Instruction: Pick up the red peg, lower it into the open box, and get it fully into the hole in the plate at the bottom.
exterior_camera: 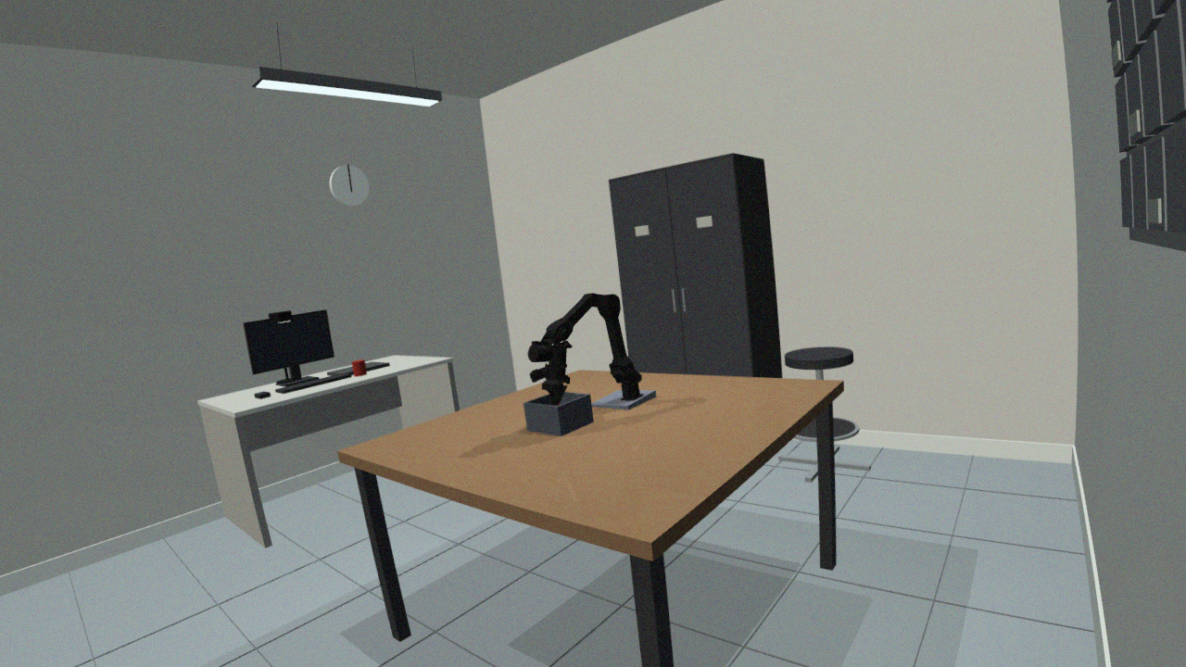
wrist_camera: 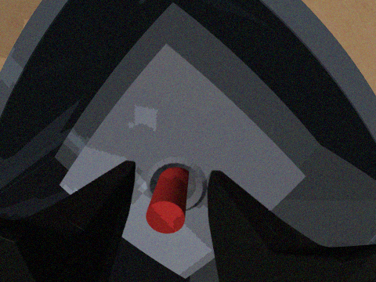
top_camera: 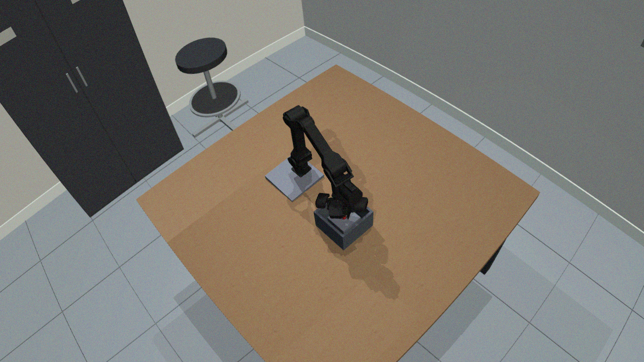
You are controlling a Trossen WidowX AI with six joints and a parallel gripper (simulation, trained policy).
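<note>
Now: the red peg 2 cm below my gripper tip and 1 cm to the left of it. From my gripper tip the other things lie so: grey plate (2 cm below, 1 cm to the left, 1 cm behind); dark grey box (4 cm below, 1 cm to the left, 1 cm behind).
</note>
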